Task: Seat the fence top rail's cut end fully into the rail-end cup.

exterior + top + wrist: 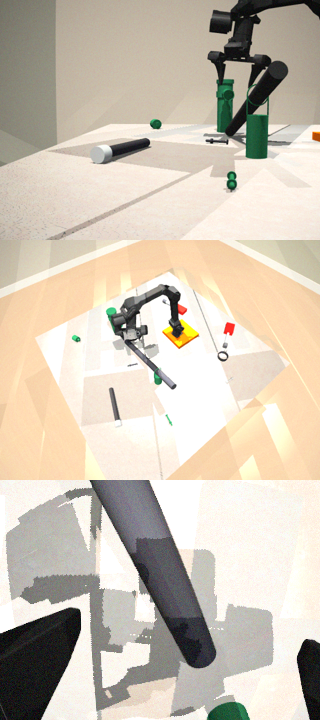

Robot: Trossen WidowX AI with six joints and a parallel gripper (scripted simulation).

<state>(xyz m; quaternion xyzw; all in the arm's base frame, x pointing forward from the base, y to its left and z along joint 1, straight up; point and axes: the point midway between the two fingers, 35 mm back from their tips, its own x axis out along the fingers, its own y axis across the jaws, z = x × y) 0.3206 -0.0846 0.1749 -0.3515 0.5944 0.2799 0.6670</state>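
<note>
Now: gripper tip 160 mm above the black bolt, 60 mm to the right of it and 60 mm short of it. The rest, counted from my gripper tip: silver bolt: 570 mm to the left, 290 mm behind, 160 mm below; short green post: 260 mm to the left, 60 mm below, 30 mm ahead; green bolt: 470 mm to the left, 160 mm below, 150 mm ahead.
</note>
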